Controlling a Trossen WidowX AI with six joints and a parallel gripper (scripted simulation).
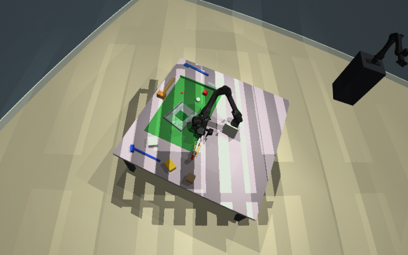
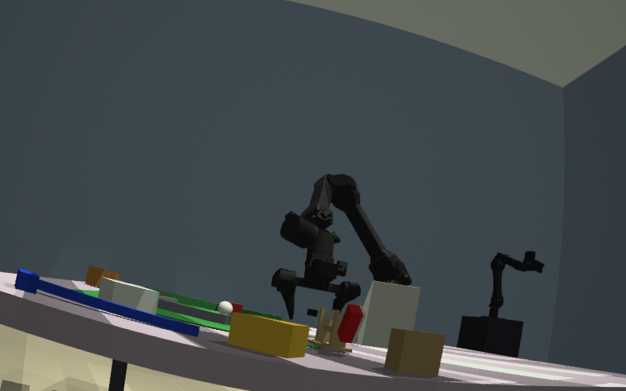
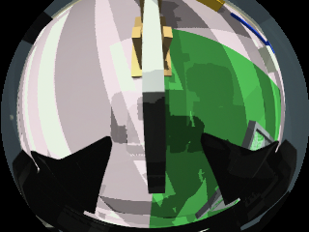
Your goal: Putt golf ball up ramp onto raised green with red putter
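My gripper tip is now 110 mm to the right of the red putter and 20 mm below it. The rest, counted from my gripper tip: green mat: 210 mm ahead, 240 mm to the right, 40 mm below; white golf ball: 140 mm ahead, 380 mm to the right, 20 mm below; wooden stand: 130 mm to the left.
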